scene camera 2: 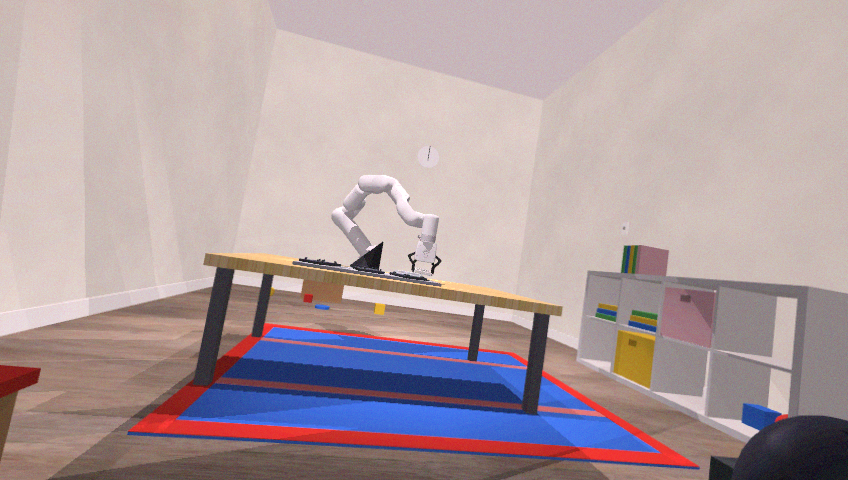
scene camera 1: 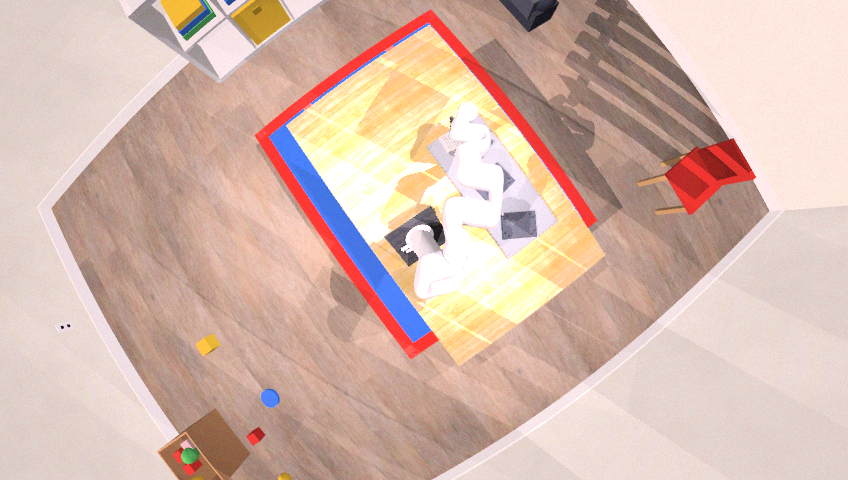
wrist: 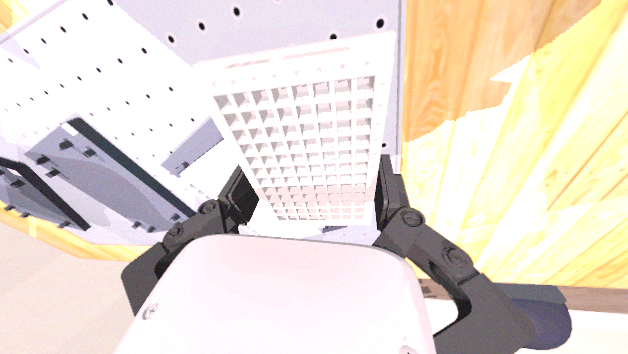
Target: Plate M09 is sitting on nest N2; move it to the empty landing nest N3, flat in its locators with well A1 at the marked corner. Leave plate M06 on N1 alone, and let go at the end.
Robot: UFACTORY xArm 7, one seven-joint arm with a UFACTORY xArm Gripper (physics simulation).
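Observation:
A white gridded plate (scene camera 1: pixel 450 141) (scene camera 2: pixel 421 271) (wrist: pixel 310 130), taken as plate M09, is held between the black fingers of my gripper (scene camera 2: pixel 424 265) (wrist: pixel 314 169). Its label is not readable. The gripper is shut on it, low over the end of the grey perforated board (scene camera 1: pixel 538 234) (wrist: pixel 280 30). Two dark nests with locator pins show bare in the wrist view: the nearer one (wrist: pixel 107 175) has a white corner mark, and the farther one (wrist: pixel 30 195) lies beyond it. What lies under the held plate is mostly hidden; plate M06 cannot be made out separately.
The white arm (scene camera 1: pixel 479 172) (scene camera 2: pixel 376 183) reaches over the board from its dark base plate (scene camera 1: pixel 397 239). A dark triangular shape (scene camera 2: pixel 371 258) rises by the middle nest in scene camera 2. The wooden table (scene camera 1: pixel 505 303) (scene camera 2: pixel 493 297) has an edge beside the board.

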